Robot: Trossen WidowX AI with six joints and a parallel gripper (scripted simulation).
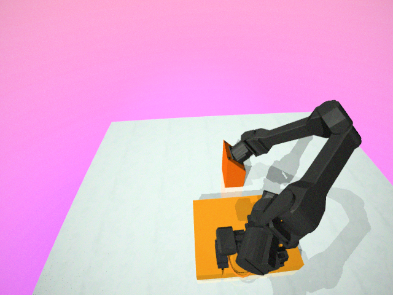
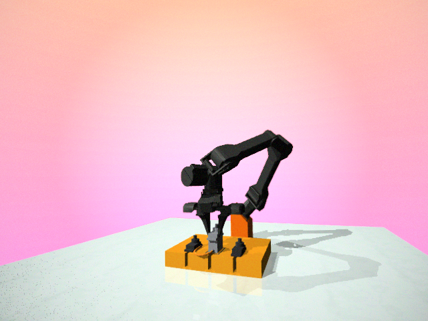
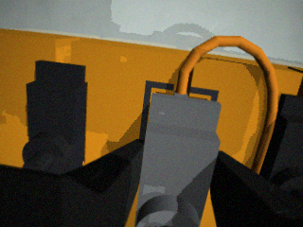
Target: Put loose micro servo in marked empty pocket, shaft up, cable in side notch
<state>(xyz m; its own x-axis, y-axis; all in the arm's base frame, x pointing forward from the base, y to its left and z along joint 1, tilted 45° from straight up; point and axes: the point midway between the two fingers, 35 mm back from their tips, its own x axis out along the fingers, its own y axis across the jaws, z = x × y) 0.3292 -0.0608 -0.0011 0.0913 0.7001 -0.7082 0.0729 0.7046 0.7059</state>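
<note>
Now: gripper tip 12 cm past the orange deck, 1 cm to the right of it and 7 cm above it.
</note>
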